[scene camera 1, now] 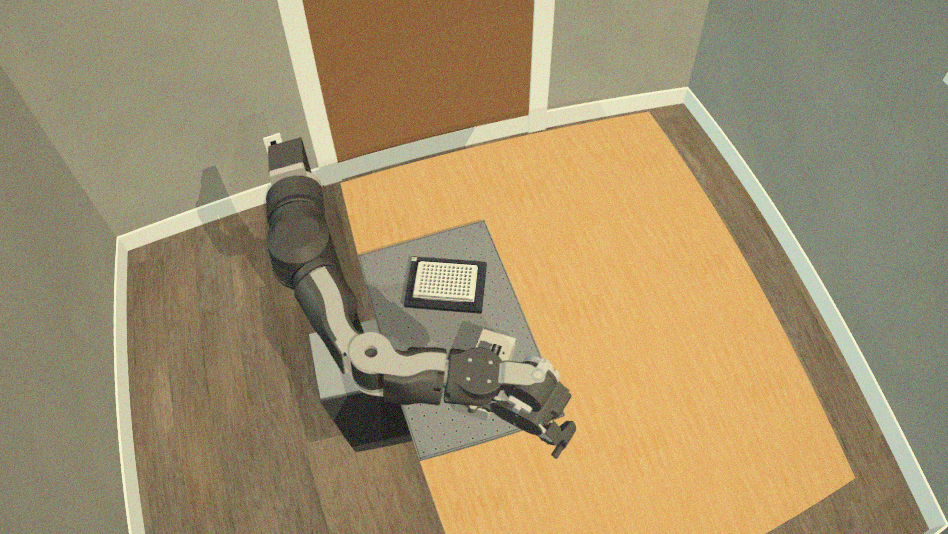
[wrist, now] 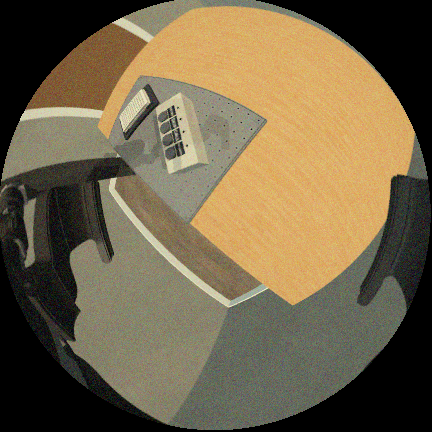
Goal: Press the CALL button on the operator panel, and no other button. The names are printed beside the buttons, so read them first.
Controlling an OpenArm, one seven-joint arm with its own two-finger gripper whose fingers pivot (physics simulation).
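The operator panel (scene camera 1: 506,340) (wrist: 194,142) is a beige box on the grey perforated board (scene camera 1: 424,242) (wrist: 175,197). In the wrist view it shows several dark round buttons (wrist: 168,139) in a row, with dark labels beside them. The lettering is too small to read, so I cannot tell which button is CALL. In the scene view the arm hides most of the panel and its buttons. My gripper (scene camera 1: 559,441) (wrist: 207,237) is open and empty, its fingers wide apart. It hangs above and to the side of the panel, past the board's front right edge, and touches no button.
A white well plate (scene camera 1: 444,281) (wrist: 134,109) sits on a black base behind the panel. A grey box (scene camera 1: 331,371) stands at the board's left side, under the arm. The orange wood surface (scene camera 1: 663,298) (wrist: 300,125) extends beyond the board. A brown door (scene camera 1: 424,66) (wrist: 85,75) is at the back.
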